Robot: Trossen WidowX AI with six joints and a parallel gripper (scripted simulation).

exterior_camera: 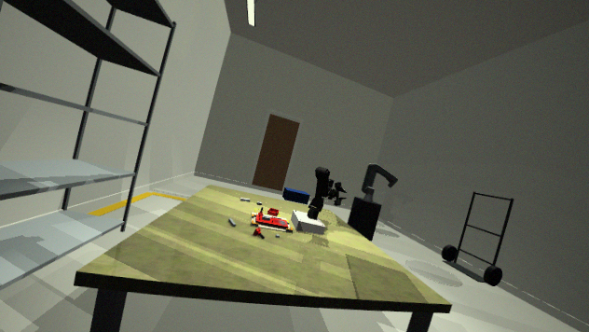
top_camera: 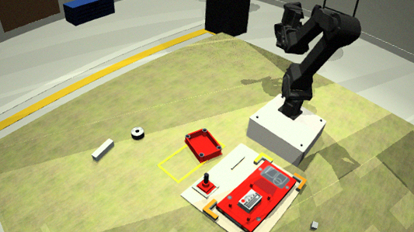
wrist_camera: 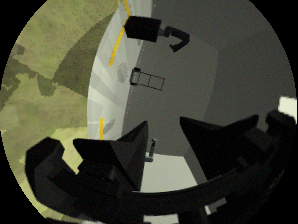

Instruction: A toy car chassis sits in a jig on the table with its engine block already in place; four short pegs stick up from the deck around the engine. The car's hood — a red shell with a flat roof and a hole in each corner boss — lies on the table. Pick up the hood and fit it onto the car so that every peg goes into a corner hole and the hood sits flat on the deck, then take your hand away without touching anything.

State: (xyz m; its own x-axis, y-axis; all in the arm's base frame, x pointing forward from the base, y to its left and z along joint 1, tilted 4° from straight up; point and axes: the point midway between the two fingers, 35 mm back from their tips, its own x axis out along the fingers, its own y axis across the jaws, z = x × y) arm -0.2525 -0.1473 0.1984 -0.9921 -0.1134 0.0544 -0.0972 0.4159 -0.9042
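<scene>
Right now the red hood is 56 cm ahead of my gripper tip, 25 cm below it and 2 cm to the left of it. Round my gripper tip: white-grey engine block: 62 cm ahead, 24 cm to the left, 24 cm below; then black post: 65 cm ahead, 23 cm below, 12 cm to the left; then black ring: 67 cm ahead, 25 cm below, 15 cm to the right.
</scene>
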